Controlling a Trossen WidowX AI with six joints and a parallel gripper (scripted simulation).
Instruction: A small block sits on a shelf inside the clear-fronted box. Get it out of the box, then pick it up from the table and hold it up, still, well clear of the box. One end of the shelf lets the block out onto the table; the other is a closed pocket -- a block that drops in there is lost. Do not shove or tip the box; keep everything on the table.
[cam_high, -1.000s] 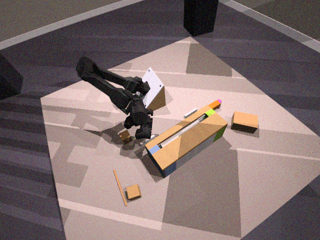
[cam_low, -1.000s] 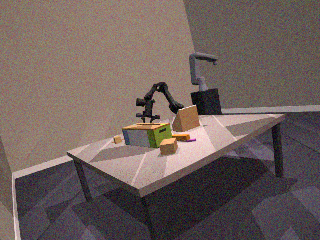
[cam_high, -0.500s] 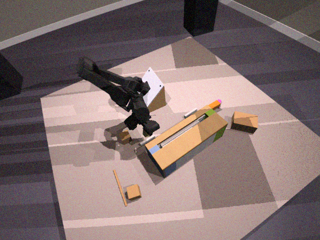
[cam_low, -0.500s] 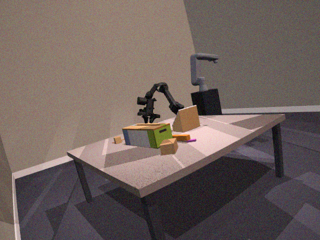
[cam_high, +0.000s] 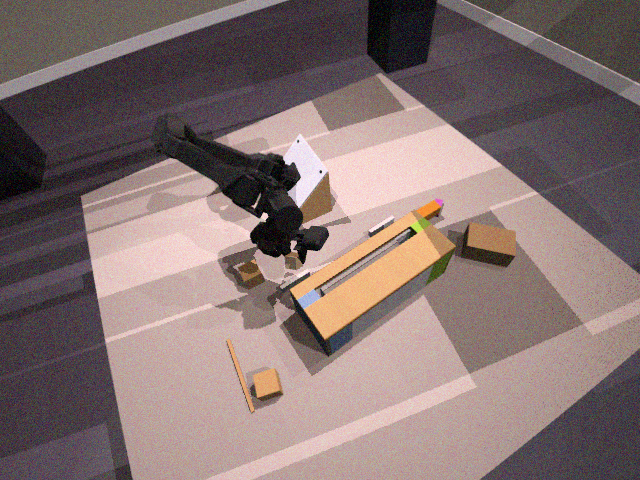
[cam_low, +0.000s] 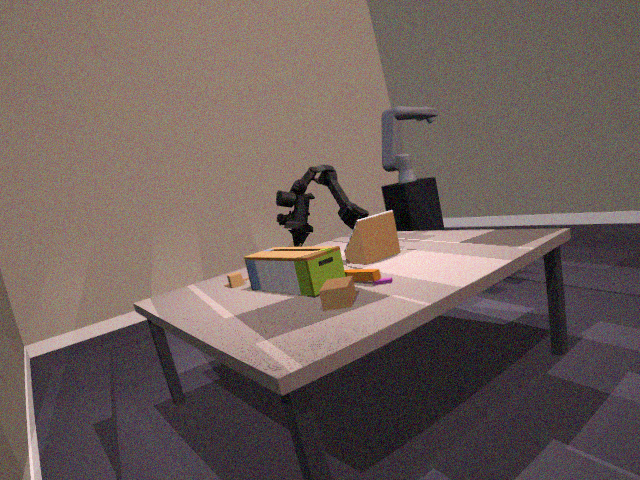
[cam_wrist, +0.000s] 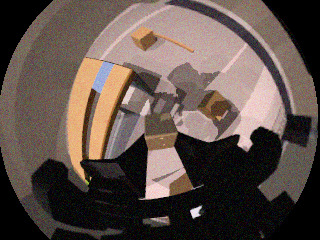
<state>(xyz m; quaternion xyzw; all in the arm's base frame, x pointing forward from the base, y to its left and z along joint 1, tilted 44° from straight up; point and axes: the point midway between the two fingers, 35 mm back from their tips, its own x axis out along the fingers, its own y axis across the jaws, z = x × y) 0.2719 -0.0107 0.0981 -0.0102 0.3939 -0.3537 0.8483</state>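
Now: gripper tip 1 cm to the left of the tan block and 1 cm below it. The rest, counted from my gripper tip: long box (6 cm ahead, 15 cm to the left, 4 cm below); then thin stick (18 cm ahead, 22 cm to the right, 10 cm below).
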